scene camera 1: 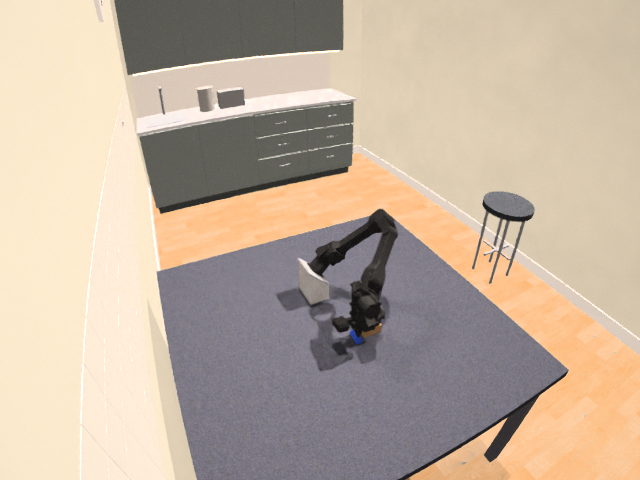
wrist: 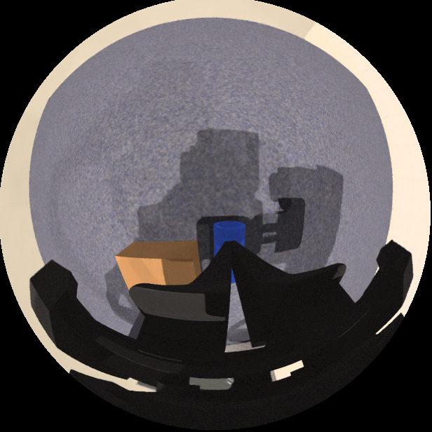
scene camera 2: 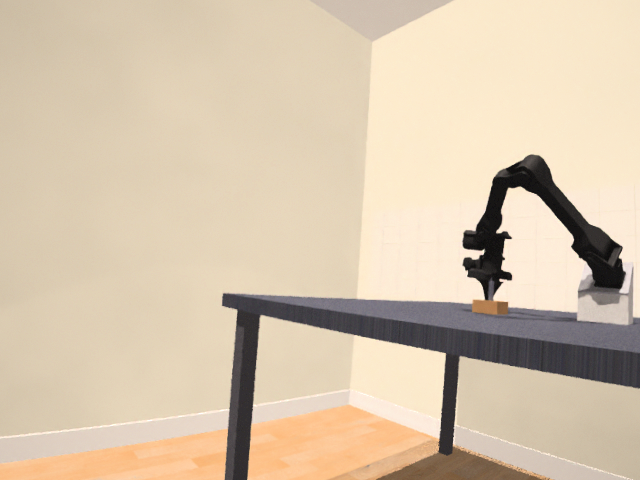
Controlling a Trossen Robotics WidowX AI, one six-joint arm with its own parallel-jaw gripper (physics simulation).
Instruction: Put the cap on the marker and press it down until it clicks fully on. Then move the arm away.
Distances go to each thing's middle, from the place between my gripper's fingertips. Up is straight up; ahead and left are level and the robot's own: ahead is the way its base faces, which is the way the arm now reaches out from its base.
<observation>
The blue cap (wrist: 223, 231) lies 1 cm behind my hand and 1 cm below it. Round my hand: orange-brown block (wrist: 159, 262): 4 cm behind, 7 cm to the left, 1 cm below.
</observation>
